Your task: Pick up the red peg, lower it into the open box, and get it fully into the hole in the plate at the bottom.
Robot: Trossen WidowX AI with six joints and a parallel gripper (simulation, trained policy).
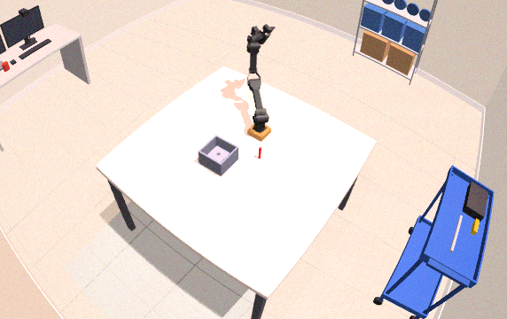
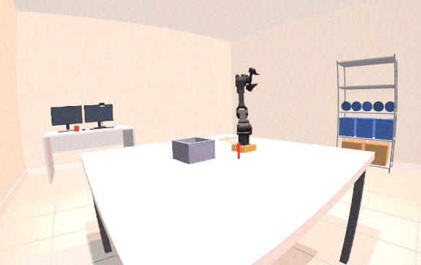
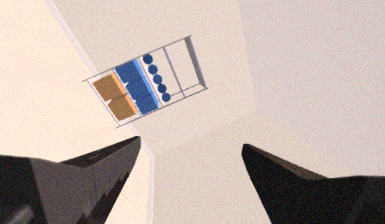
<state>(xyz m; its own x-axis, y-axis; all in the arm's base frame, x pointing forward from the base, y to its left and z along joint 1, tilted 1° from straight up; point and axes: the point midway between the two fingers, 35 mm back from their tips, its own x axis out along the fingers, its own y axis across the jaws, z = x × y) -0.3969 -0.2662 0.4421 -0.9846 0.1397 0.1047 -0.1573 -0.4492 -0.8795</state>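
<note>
Now: the red peg 580 mm ahead of my gripper tip, 390 mm to the left of it and 440 mm below it. The rest, counted from my gripper tip: grey box (760 mm ahead, 240 mm to the left, 460 mm below).
</note>
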